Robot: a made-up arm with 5 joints. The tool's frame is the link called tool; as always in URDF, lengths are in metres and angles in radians.
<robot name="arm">
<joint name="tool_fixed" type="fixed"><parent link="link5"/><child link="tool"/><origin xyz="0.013 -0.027 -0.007" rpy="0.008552 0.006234 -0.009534"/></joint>
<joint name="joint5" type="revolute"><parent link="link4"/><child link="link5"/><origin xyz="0.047 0.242 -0.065"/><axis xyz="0 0 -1"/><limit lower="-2.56" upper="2.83"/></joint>
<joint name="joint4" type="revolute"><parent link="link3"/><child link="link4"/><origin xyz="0.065 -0.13 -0.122"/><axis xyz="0 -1 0"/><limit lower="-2.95" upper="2.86"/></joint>
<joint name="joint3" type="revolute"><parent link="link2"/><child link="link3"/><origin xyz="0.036 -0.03 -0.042"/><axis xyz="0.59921 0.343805 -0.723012"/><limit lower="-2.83" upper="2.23"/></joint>
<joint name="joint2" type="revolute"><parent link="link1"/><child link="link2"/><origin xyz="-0.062 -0.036 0.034"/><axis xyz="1 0 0"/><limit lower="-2.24" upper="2.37"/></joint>
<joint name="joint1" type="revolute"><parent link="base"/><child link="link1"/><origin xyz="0.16 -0.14 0.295"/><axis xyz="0 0 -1"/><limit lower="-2.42" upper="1.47"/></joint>
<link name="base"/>
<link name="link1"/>
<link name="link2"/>
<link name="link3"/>
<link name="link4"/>
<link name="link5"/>
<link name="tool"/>
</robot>
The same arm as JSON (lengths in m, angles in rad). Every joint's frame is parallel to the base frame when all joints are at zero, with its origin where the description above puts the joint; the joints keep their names.
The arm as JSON. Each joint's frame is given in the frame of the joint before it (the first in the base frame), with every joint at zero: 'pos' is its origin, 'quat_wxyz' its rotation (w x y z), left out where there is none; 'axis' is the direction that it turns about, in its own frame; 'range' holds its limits. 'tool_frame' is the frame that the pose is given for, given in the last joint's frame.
{"length_unit": "m", "angle_unit": "rad", "joints": [
  {"joint": "joint1", "pos": [0.16, -0.14, 0.295], "axis": "-z", "range": [-2.42, 1.47]},
  {"joint": "joint2", "pos": [-0.062, -0.036, 0.034], "axis": "+x", "range": [-2.24, 2.37]},
  {"joint": "joint3", "pos": [0.036, -0.03, -0.042], "axis": [0.59921, 0.343805, -0.723012], "range": [-2.83, 2.23]},
  {"joint": "joint4", "pos": [0.065, -0.13, -0.122], "axis": "-y", "range": [-2.95, 2.86]},
  {"joint": "joint5", "pos": [0.047, 0.242, -0.065], "axis": "-z", "range": [-2.56, 2.83]}
], "tool_frame": {"pos": [0.013, -0.027, -0.007], "quat_wxyz": [0.999975, 0.004291, 0.003097, -0.00478]}}

